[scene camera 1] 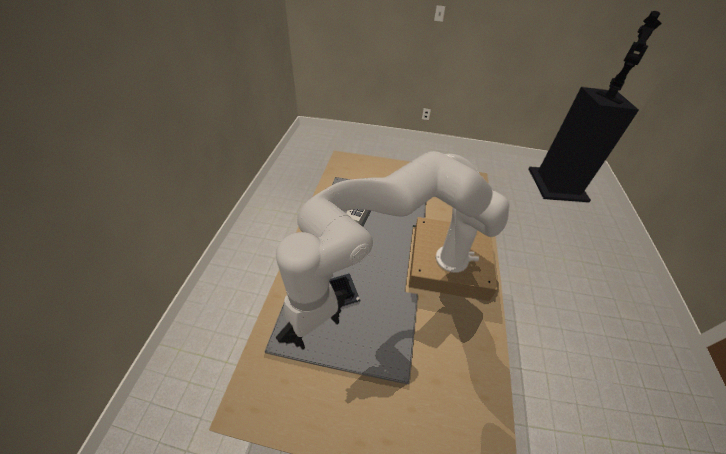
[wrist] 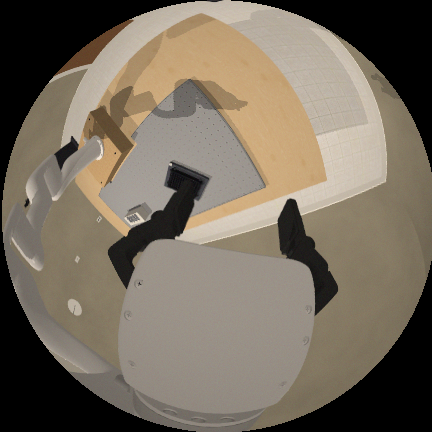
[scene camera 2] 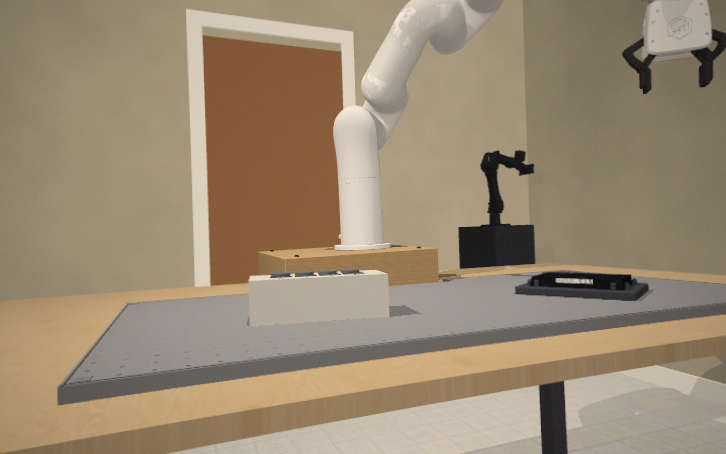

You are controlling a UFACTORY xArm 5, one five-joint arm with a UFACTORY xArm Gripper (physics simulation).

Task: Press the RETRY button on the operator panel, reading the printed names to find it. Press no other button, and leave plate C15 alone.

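Frame: origin at the arm's base, x right, y ahead, z up, level; metres.
Seen in the pictures: gripper, between the fingertips: (scene camera 1: 317,331) (wrist: 238,199) (scene camera 2: 675,89); arm's base, origin of its link: (scene camera 1: 451,259) (wrist: 96,147) (scene camera 2: 362,248).
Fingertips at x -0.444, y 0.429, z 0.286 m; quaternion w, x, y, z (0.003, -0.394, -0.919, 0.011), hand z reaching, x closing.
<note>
Pixels of each thing's top centre, then the offset from my fingertips to it. Level surfaces: height alone.
- operator panel, centre of its top: (scene camera 2: 317,272) (scene camera 1: 358,206) (wrist: 132,219) dx +0.719, dy -0.051, dz -0.299 m
- black plate, centre of its top: (scene camera 2: 580,275) (scene camera 1: 333,289) (wrist: 182,184) dx +0.302, dy +0.013, dz -0.328 m
- dark holder, centre of its top: (scene camera 2: 580,278) (scene camera 1: 333,290) (wrist: 183,183) dx +0.302, dy +0.013, dz -0.333 m
- grey board, height of its surface: dz -0.354 m
- wooden table, height of its surface: dz -0.367 m
The operator panel (scene camera 1: 351,215) (scene camera 2: 318,300) (wrist: 133,218) is a pale box with dark buttons on top, on the grey perforated board. The arm partly covers it in scene camera 1. The button names are too small to read, so I cannot tell which is RETRY. The black plate (scene camera 1: 342,288) (scene camera 2: 599,280) sits in a dark holder (scene camera 2: 583,291) (wrist: 204,176) on the same board; its small white label is blurred. My gripper (scene camera 1: 319,334) (scene camera 2: 675,87) (wrist: 238,199) is open and empty, high above the table and well away from the panel. In the wrist view one finger overlaps the plate's holder.
The grey board (scene camera 1: 385,342) (scene camera 2: 455,299) (wrist: 220,150) lies on the wooden table (scene camera 1: 455,406) (wrist: 270,95). The arm's wooden base block (scene camera 1: 428,246) (scene camera 2: 374,267) stands beside the board. A black pedestal (scene camera 1: 583,144) (scene camera 2: 495,246) with a small dark arm stands off the table.
</note>
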